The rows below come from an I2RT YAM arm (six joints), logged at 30 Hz.
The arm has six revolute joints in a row. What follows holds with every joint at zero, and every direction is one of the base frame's.
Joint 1 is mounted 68.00 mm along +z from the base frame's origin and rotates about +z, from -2.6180 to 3.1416 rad.
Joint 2 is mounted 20.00 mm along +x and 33.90 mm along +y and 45.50 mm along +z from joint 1 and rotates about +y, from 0.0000 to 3.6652 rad.
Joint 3 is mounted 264.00 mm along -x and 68.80 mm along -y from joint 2 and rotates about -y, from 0.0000 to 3.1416 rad.
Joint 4 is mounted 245.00 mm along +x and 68.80 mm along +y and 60.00 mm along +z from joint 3 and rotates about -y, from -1.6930 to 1.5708 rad.
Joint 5 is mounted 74.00 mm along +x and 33.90 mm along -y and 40.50 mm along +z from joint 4 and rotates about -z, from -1.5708 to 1.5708 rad.
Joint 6 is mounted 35.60 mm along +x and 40.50 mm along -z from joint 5 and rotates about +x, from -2.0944 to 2.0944 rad.
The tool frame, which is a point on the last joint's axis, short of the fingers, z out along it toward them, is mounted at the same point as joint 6; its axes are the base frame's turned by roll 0.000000, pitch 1.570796 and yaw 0.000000 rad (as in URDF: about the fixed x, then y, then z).
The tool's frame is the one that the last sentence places.
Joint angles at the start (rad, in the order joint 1, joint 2, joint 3, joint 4, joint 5, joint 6):
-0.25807, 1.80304, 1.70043, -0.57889, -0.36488, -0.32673
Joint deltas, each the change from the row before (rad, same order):
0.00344, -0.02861, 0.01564, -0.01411, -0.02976, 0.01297
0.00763, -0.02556, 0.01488, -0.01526, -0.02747, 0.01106
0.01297, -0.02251, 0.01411, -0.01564, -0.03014, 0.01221
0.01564, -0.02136, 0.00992, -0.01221, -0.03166, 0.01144
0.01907, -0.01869, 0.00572, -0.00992, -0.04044, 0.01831
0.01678, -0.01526, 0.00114, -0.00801, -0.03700, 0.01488
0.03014, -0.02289, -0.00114, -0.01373, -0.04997, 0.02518
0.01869, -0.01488, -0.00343, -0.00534, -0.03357, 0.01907
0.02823, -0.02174, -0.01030, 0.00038, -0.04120, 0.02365
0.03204, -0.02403, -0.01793, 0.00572, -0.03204, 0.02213
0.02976, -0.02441, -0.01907, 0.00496, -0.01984, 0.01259
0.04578, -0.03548, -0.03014, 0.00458, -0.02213, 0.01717
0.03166, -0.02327, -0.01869, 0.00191, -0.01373, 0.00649
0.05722, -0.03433, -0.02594, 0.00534, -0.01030, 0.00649
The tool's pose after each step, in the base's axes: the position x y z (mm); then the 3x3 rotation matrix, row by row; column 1 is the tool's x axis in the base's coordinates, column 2 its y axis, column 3 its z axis. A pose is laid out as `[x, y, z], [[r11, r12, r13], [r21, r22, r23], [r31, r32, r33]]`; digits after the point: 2 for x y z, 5 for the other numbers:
[396.80, -89.13, 352.87], [[-0.53852, -0.24136, 0.80731], [-0.15424, 0.97014, 0.18716], [-0.82838, -0.02373, -0.55967]]
[390.53, -83.43, 366.53], [[-0.51296, -0.26375, 0.81689], [-0.15110, 0.96451, 0.21653], [-0.84501, -0.01236, -0.53461]]
[384.85, -75.76, 378.56], [[-0.48985, -0.29360, 0.82088], [-0.14807, 0.95593, 0.25354], [-0.85914, 0.00265, -0.51173]]
[379.37, -67.23, 388.93], [[-0.46772, -0.32812, 0.82072], [-0.14595, 0.94447, 0.29442], [-0.87175, 0.01792, -0.48963]]
[374.48, -57.46, 397.08], [[-0.45017, -0.36987, 0.81274], [-0.13673, 0.92800, 0.34659], [-0.88241, 0.04489, -0.46833]]
[370.27, -49.08, 402.54], [[-0.43895, -0.40806, 0.80051], [-0.12849, 0.91028, 0.39355], [-0.88928, 0.06989, -0.45200]]
[363.65, -35.18, 409.47], [[-0.43008, -0.46313, 0.77494], [-0.11529, 0.87953, 0.46166], [-0.89540, 0.10920, -0.43167]]
[359.22, -26.73, 413.35], [[-0.42638, -0.49707, 0.75573], [-0.10412, 0.85689, 0.50487], [-0.89853, 0.13658, -0.41711]]
[353.06, -14.70, 417.84], [[-0.41955, -0.54260, 0.72771], [-0.09331, 0.82321, 0.56001], [-0.90292, 0.16705, -0.39601]]
[346.49, -2.01, 420.85], [[-0.41469, -0.58385, 0.69796], [-0.08668, 0.78888, 0.60841], [-0.90583, 0.19180, -0.37774]]
[339.59, 9.13, 423.26], [[-0.40830, -0.61720, 0.67257], [-0.08787, 0.75993, 0.64403], [-0.90861, 0.20386, -0.36451]]
[328.95, 25.22, 425.40], [[-0.40419, -0.66049, 0.63276], [-0.09198, 0.71763, 0.69032], [-0.91004, 0.22083, -0.35081]]
[321.42, 35.75, 426.86], [[-0.39860, -0.69001, 0.60416], [-0.09884, 0.68723, 0.71968], [-0.91178, 0.22716, -0.34213]]
[309.42, 53.47, 429.38], [[-0.38388, -0.73451, 0.55959], [-0.11525, 0.63939, 0.76019], [-0.91616, 0.22733, -0.33010]]

